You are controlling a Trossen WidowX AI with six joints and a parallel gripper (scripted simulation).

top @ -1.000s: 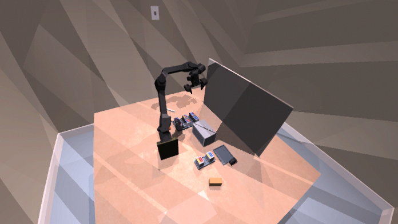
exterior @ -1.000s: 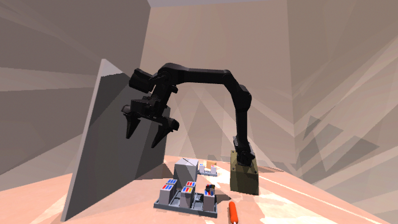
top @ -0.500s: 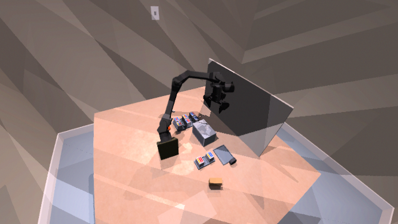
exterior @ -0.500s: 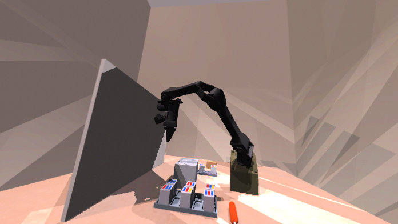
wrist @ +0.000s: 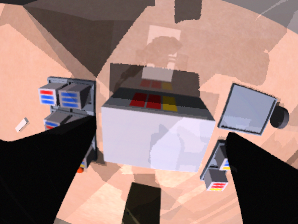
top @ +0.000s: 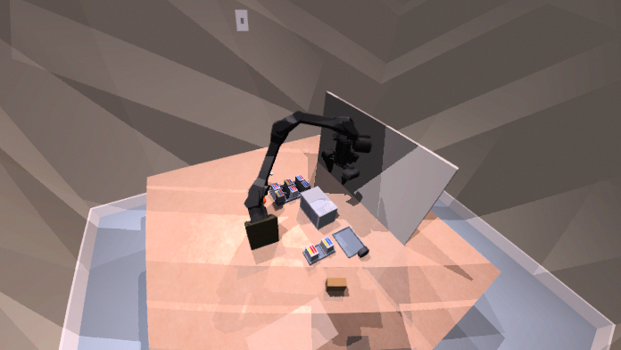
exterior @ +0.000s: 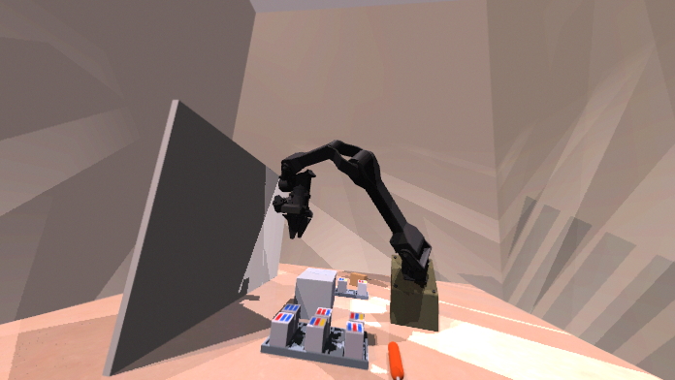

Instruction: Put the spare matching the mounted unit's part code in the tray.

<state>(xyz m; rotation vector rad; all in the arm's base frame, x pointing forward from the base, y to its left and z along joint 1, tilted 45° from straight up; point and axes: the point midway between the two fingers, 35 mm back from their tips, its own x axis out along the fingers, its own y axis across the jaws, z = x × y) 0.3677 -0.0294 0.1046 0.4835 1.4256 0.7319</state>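
My gripper tip is 21 cm to the left of the grey spare block, 20 cm past it and 16 cm above it. Also, from my gripper tip: tall grey panel (16 cm ahead, 3 cm above, 2 cm to the left); then dark grey tray (21 cm to the right, 20 cm below, 2 cm behind); then grey box (15 cm below, 9 cm behind, 1 cm to the right).
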